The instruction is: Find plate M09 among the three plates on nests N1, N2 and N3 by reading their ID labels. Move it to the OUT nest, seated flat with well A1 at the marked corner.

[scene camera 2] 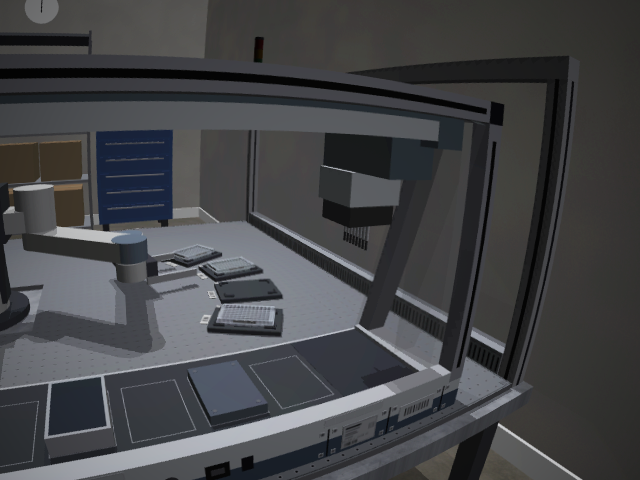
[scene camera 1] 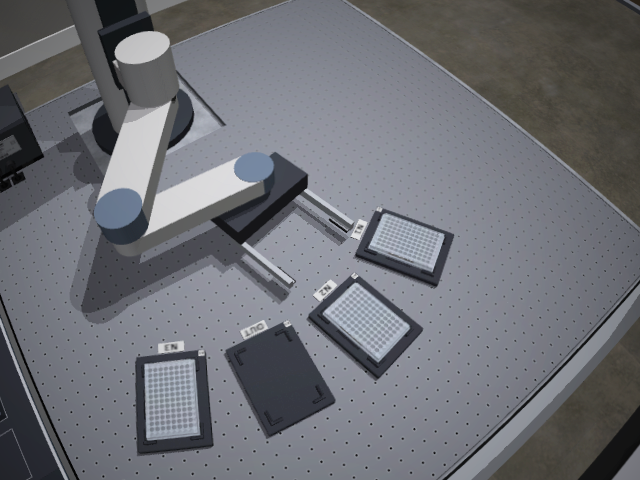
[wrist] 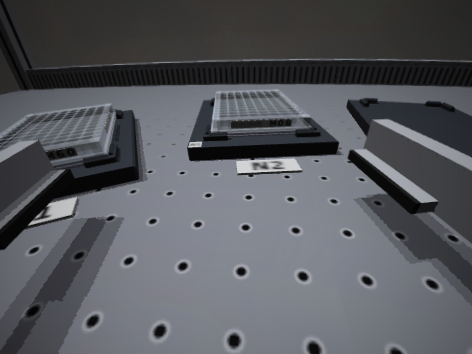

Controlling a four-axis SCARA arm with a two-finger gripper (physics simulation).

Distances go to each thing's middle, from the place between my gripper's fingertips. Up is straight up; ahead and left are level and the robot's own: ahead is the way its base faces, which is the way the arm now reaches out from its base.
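My gripper: 130 mm short of the N2 nest (scene camera 1: 377,369), 10 mm to the left of it, 30 mm above it. From my hand: N1 nest (scene camera 1: 432,278), 150 mm to the left, 60 mm ahead, 30 mm below. OUT nest (scene camera 1: 280,378), 190 mm to the right of my hand, 120 mm ahead, 30 mm below. N3 nest (scene camera 1: 205,439), 360 mm to the right of my hand, 60 mm ahead, 30 mm below. Farthest from my gripper of the things named here, going by their middles: N3 nest.
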